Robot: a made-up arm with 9 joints. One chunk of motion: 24 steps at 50 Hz.
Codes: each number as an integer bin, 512 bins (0 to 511) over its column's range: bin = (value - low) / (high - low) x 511, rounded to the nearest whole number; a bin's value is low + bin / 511 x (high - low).
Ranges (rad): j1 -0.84..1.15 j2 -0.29..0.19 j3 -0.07..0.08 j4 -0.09..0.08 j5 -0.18..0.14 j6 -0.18..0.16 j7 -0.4..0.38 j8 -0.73..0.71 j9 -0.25..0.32
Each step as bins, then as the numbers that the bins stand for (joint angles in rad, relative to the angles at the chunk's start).
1 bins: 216 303 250 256 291 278 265 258 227
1 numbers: 0.0012 -0.0054 0.0034 -0.0048 0.0022 0.0050 0.0045 -0.0030 0.0032
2 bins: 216 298 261 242 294 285 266 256 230
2 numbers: 0.0012 -0.0101 0.0066 -0.0095 0.0041 0.0096 0.0060 -0.0086 0.0066
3 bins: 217 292 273 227 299 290 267 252 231
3 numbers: 0.0051 -0.0157 0.0101 -0.0145 0.0072 0.0130 0.0076 -0.0199 0.0077
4 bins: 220 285 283 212 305 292 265 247 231
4 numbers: 0.0168 -0.0223 0.0131 -0.0195 0.0110 0.0143 0.0045 -0.0340 0.0077
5 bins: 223 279 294 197 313 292 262 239 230
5 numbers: 0.0284 -0.0279 0.0163 -0.0245 0.0160 0.0143 -0.0001 -0.0565 0.0066
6 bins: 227 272 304 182 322 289 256 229 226
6 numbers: 0.0440 -0.0345 0.0192 -0.0295 0.0216 0.0123 -0.0092 -0.0847 0.0021
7 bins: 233 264 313 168 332 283 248 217 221
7 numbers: 0.0674 -0.0420 0.0219 -0.0341 0.0279 0.0083 -0.0214 -0.1185 -0.0035
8 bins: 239 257 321 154 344 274 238 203 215
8 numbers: 0.0907 -0.0486 0.0242 -0.0388 0.0354 0.0023 -0.0367 -0.1579 -0.0102
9 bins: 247 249 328 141 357 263 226 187 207
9 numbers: 0.1219 -0.0561 0.0263 -0.0431 0.0436 -0.0050 -0.0550 -0.2030 -0.0191
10 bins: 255 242 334 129 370 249 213 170 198
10 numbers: 0.1531 -0.0627 0.0280 -0.0471 0.0517 -0.0143 -0.0749 -0.2509 -0.0291
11 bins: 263 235 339 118 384 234 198 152 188
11 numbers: 0.1842 -0.0693 0.0295 -0.0507 0.0605 -0.0243 -0.0978 -0.3017 -0.0403
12 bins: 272 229 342 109 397 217 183 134 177
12 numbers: 0.2193 -0.0749 0.0304 -0.0537 0.0686 -0.0356 -0.1207 -0.3524 -0.0526
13 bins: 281 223 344 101 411 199 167 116 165
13 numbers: 0.2543 -0.0805 0.0310 -0.0564 0.0774 -0.0476 -0.1451 -0.4031 -0.0659
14 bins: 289 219 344 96 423 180 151 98 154
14 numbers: 0.2855 -0.0843 0.0310 -0.0581 0.0849 -0.0602 -0.1695 -0.4538 -0.0782
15 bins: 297 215 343 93 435 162 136 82 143
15 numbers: 0.3166 -0.0880 0.0307 -0.0591 0.0924 -0.0722 -0.1924 -0.4989 -0.0905
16 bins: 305 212 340 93 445 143 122 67 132
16 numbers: 0.3478 -0.0909 0.0298 -0.0591 0.0987 -0.0849 -0.2138 -0.5412 -0.1028
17 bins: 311 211 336 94 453 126 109 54 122
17 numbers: 0.3711 -0.0918 0.0286 -0.0587 0.1037 -0.0962 -0.2336 -0.5778 -0.1139
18 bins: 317 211 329 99 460 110 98 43 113
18 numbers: 0.3945 -0.0918 0.0266 -0.0571 0.1081 -0.1068 -0.2504 -0.6088 -0.1240
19 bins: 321 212 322 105 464 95 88 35 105
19 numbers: 0.4101 -0.0909 0.0245 -0.0551 0.1106 -0.1168 -0.2657 -0.6314 -0.1329
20 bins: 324 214 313 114 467 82 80 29 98
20 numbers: 0.4218 -0.0890 0.0219 -0.0521 0.1124 -0.1254 -0.2779 -0.6483 -0.1407
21 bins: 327 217 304 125 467 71 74 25 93
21 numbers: 0.4334 -0.0862 0.0192 -0.0484 0.1124 -0.1328 -0.2870 -0.6595 -0.1463
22 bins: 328 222 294 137 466 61 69 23 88
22 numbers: 0.4373 -0.0815 0.0163 -0.0444 0.1118 -0.1394 -0.2947 -0.6652 -0.1518
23 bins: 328 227 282 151 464 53 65 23 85
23 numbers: 0.4373 -0.0768 0.0128 -0.0398 0.1106 -0.1447 -0.3008 -0.6652 -0.1552
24 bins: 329 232 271 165 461 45 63 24 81
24 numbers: 0.4412 -0.0721 0.0095 -0.0351 0.1087 -0.1501 -0.3038 -0.6624 -0.1596
